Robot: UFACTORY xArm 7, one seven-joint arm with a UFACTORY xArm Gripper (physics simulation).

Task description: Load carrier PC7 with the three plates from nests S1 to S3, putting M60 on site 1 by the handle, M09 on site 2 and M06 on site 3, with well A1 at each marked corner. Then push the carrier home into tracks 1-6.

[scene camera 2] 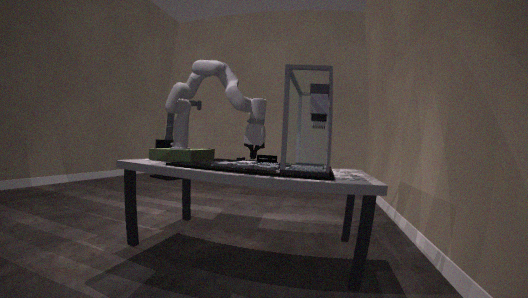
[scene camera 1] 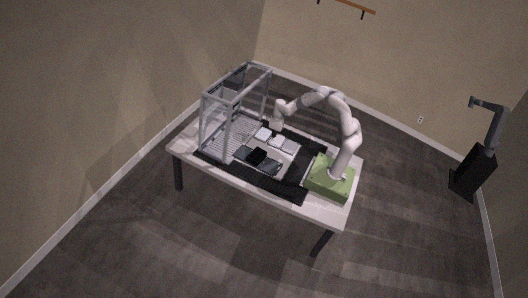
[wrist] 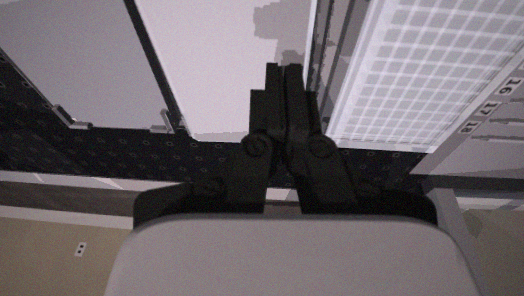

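Observation:
My gripper is shut with nothing between its fingers. In the wrist view its tips are over the right part of the smooth pale middle plate; whether they touch it is unclear. A white plate with a square grid lies to the right in the wrist view, and a flat grey plate to the left. In scene camera 1 a long dark carrier lies beside the plate row, with a black block at it. Plate names, A1 corners and the carrier's label cannot be read.
A framed clear enclosure stands over the slatted track deck. Track numbers 16 to 18 show right of the gridded plate in the wrist view. The arm stands on a green base. A black perforated mat borders the plates.

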